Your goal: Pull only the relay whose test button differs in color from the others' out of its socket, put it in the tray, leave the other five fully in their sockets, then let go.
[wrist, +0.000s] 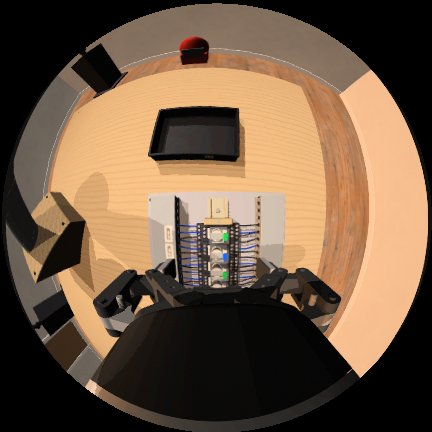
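Seen in the pictures: gripper, fingertip midpoint: point(215, 267); arm's base, link origin: point(30, 236).
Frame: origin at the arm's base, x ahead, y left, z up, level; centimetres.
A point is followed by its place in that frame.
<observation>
A relay with a blue test button point(218, 254) @(x 48.4, y 10.6, z -9.8 cm) sits in its socket, second from the far end of a row on the panel point(272, 212) @(x 55.7, y 18.4, z -12.3 cm). A relay with a green button point(217, 235) @(x 47.6, y 13.2, z -9.8 cm) sits beyond it, and another green-button relay point(217, 271) @(x 48.9, y 7.9, z -9.8 cm) is on its near side. Part of a further relay point(218, 283) @(x 49.6, y 5.6, z -10.3 cm) shows at the gripper's edge; the rest of the row is hidden by the gripper body. My gripper point(215, 267) @(x 47.8, y 10.8, z -3.8 cm) is open and empty, above the panel, with its fingers on either side of the row. The black tray point(200, 139) @(x 40.6, y 29.5, z -16.2 cm) lies beyond the panel and holds nothing.
Dark terminal strips point(200, 250) @(x 45.7, y 9.1, z -14.7 cm) with blue and black wires flank the relays. A slotted duct point(177, 215) @(x 40.5, y 14.2, z -14.6 cm) runs on the left and a narrow one point(258, 215) @(x 54.1, y 17.4, z -14.2 cm) on the right. A beige end block point(218, 221) @(x 47.5, y 15.0, z -12.5 cm) stands past the far relay. The arm's wooden-looking base point(62, 220) @(x 11.4, y 6.6, z -9.3 cm) is at the left.
</observation>
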